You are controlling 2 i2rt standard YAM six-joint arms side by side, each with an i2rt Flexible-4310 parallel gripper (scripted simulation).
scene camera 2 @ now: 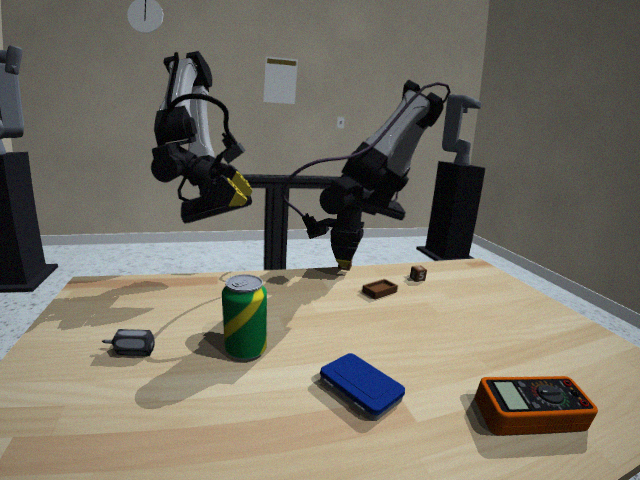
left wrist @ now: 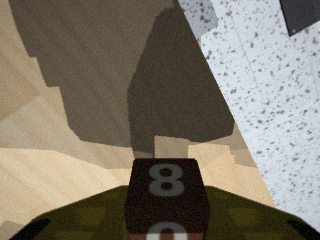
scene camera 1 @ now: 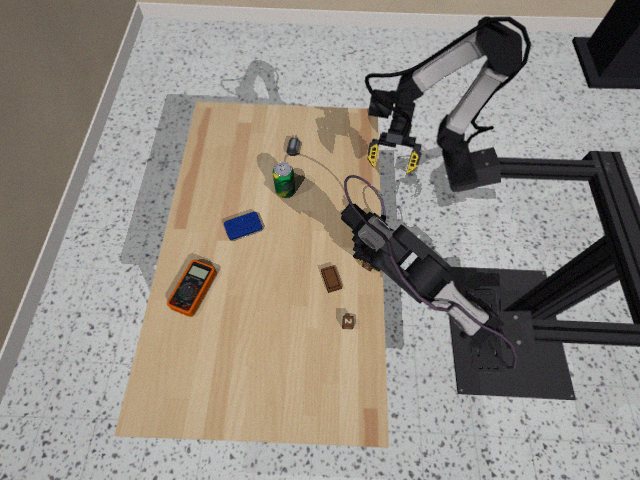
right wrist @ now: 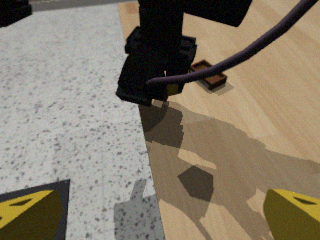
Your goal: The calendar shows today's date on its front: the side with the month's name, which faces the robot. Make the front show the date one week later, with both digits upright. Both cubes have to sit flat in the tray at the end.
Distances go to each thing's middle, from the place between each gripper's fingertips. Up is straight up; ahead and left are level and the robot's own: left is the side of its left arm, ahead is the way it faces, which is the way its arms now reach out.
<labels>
Right now my left hand (scene camera 2: 344,264) is 39 cm short of the blue case (scene camera 2: 370,391), 12 cm to the left of it and 2 cm above it. From my left hand the other things lie so: dark mouse-like object (scene camera 2: 126,341): 25 cm ahead, 45 cm to the right, 2 cm below.
The dark mouse-like object is 300 mm ahead of my right hand (scene camera 2: 248,197), 220 mm to the right of it and 170 mm below it. From my right hand the other things lie so: blue case (440 mm ahead, 120 mm to the left, 170 mm below).
</labels>
